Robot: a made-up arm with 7 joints. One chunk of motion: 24 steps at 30 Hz.
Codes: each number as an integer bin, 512 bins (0 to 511) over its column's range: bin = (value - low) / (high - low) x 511, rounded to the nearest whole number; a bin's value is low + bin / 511 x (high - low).
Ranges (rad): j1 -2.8..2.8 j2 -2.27..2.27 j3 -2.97..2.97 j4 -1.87..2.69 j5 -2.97..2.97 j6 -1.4..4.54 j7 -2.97..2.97
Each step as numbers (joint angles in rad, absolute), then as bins.
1 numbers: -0.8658 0.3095 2.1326 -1.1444 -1.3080 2.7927 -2.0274
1 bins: 176 290 439 81 143 361 81
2 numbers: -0.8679 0.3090 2.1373 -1.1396 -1.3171 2.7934 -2.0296
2 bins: 176 290 439 82 142 361 81
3 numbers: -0.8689 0.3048 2.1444 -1.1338 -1.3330 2.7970 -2.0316
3 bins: 176 290 440 82 141 361 81
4 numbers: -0.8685 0.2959 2.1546 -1.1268 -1.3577 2.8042 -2.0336
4 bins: 176 289 441 83 139 362 81
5 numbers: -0.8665 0.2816 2.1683 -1.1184 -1.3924 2.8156 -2.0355
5 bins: 176 287 442 84 136 363 80
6 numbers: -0.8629 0.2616 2.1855 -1.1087 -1.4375 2.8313 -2.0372
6 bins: 177 285 444 85 132 364 80
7 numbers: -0.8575 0.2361 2.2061 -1.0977 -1.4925 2.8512 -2.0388
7 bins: 177 282 445 87 127 366 80
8 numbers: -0.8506 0.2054 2.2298 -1.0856 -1.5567 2.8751 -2.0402
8 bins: 178 279 447 88 122 368 80
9 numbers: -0.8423 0.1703 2.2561 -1.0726 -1.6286 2.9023 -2.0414
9 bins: 179 275 450 89 115 370 80
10 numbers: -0.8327 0.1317 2.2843 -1.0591 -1.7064 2.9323 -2.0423
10 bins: 180 270 452 91 109 373 80
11 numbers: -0.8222 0.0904 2.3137 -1.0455 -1.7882 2.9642 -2.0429
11 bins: 180 266 455 92 102 375 80
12 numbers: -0.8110 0.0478 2.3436 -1.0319 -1.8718 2.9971 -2.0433
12 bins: 181 261 457 94 94 378 80
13 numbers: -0.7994 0.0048 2.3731 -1.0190 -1.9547 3.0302 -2.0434
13 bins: 183 256 460 95 87 381 80
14 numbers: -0.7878 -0.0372 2.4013 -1.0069 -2.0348 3.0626 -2.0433
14 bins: 184 251 462 97 80 384 80
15 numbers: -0.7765 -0.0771 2.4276 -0.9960 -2.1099 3.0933 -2.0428
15 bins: 185 247 464 98 74 387 80
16 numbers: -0.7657 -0.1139 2.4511 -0.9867 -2.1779 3.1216 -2.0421
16 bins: 186 243 466 99 68 389 80
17 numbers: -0.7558 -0.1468 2.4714 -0.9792 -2.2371 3.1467 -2.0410
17 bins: 187 239 468 100 63 391 80
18 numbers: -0.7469 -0.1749 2.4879 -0.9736 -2.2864 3.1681 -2.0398
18 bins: 187 236 470 100 59 393 80
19 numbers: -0.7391 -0.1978 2.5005 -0.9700 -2.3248 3.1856 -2.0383
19 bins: 188 233 471 101 56 394 80
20 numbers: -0.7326 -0.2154 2.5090 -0.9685 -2.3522 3.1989 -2.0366
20 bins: 189 231 471 101 53 396 80
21 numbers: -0.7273 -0.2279 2.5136 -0.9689 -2.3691 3.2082 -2.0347
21 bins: 189 230 472 101 52 396 80
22 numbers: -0.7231 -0.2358 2.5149 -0.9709 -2.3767 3.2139 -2.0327
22 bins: 190 229 472 101 51 397 81
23 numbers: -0.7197 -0.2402 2.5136 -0.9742 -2.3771 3.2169 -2.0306
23 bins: 190 228 472 100 51 397 81
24 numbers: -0.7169 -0.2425 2.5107 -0.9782 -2.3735 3.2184 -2.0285
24 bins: 190 228 471 100 51 397 81
